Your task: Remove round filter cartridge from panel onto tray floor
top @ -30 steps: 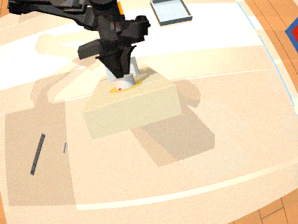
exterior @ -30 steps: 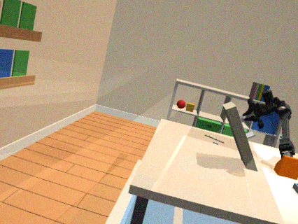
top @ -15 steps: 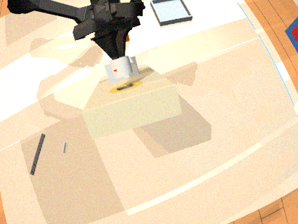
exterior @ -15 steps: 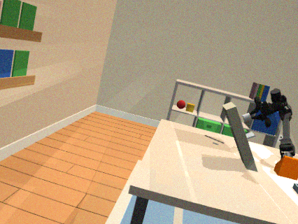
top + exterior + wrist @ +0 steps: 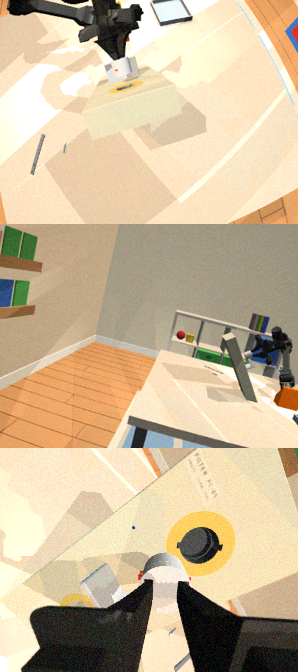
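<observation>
Now: the round filter cartridge 10 mm ahead of my gripper tip and 10 mm below it. From my gripper tip the other things lie so: small pin: 100 mm ahead, 300 mm to the right, 250 mm below; then blue-grey tray: 340 mm behind, 300 mm to the left, 240 mm below; then service panel: 40 mm ahead, 10 mm to the right, 80 mm below.
</observation>
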